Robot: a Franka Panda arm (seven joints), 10 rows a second.
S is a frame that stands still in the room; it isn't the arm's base.
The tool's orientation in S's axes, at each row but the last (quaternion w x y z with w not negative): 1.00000, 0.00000, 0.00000, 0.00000; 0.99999, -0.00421, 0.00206, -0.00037; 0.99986, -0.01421, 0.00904, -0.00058; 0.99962, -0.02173, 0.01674, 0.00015; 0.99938, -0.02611, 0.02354, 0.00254
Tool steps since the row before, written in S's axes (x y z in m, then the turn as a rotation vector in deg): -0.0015, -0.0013, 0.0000, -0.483, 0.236, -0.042; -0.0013, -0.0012, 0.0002, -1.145, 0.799, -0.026; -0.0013, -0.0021, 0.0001, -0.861, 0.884, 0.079; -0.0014, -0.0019, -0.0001, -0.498, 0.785, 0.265; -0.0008, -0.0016, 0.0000, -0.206, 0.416, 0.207
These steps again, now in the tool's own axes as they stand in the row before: -0.0015, -0.0013, 0.0000, -0.483, 0.236, -0.042; -0.0013, -0.0012, 0.0002, -1.145, 0.798, -0.024; -0.0013, -0.0021, 0.0000, -0.864, 0.881, 0.088; -0.0014, -0.0019, -0.0002, -0.507, 0.773, 0.282; -0.0008, -0.0016, -0.0001, -0.214, 0.406, 0.219
